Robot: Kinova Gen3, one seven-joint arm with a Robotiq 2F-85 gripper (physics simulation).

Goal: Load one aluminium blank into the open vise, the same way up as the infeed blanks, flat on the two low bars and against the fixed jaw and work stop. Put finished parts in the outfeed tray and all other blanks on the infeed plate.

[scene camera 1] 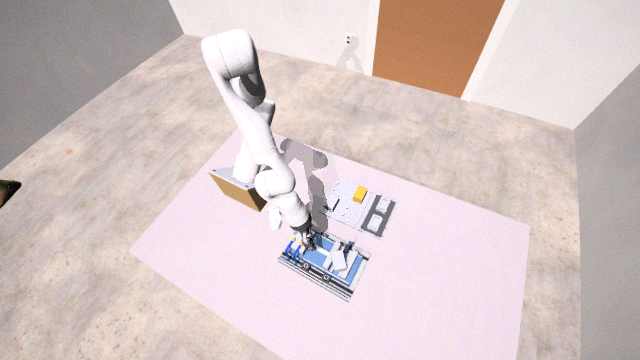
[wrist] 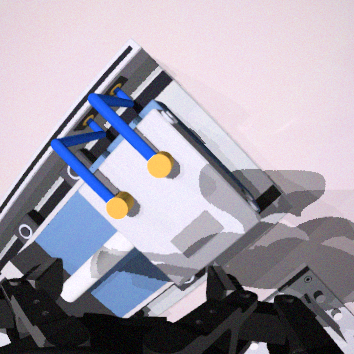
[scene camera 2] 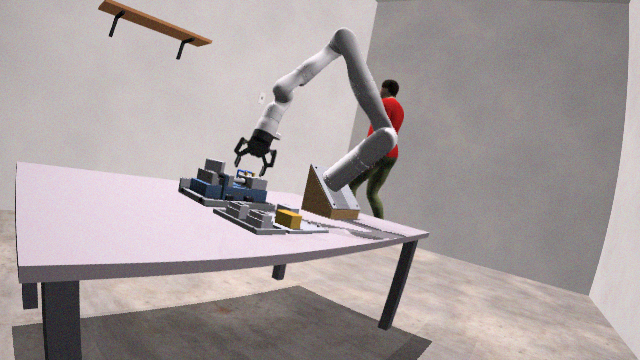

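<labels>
I can see a dark outfeed tray (scene camera 1: 389, 212), and that's 109 cm from the lens, while an infeed plate (scene camera 1: 345, 189) is 112 cm from the lens.
</labels>
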